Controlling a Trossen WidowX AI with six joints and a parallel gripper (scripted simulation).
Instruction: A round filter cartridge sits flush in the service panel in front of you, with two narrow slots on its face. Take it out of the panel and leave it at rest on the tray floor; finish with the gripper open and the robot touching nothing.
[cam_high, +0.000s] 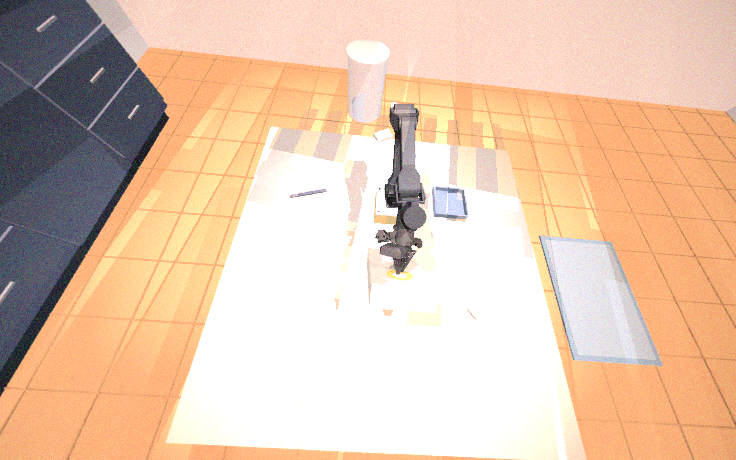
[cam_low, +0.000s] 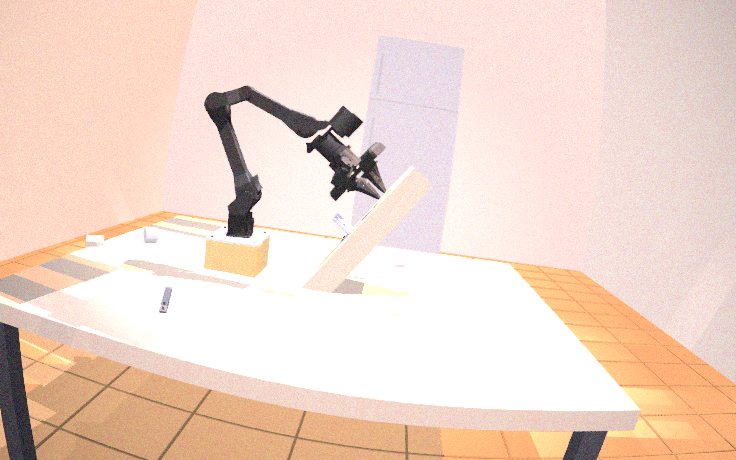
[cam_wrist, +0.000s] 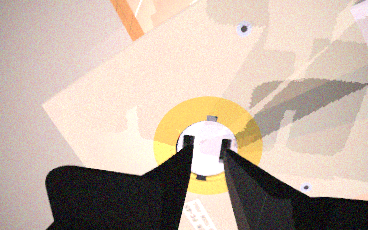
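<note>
My gripper tip is now 20 mm short of the round white filter cartridge and 10 mm above it. Round my gripper tip: cream service panel 90 mm below, 30 mm behind; then blue tray 370 mm behind, 340 mm to the left, 220 mm below.
</note>
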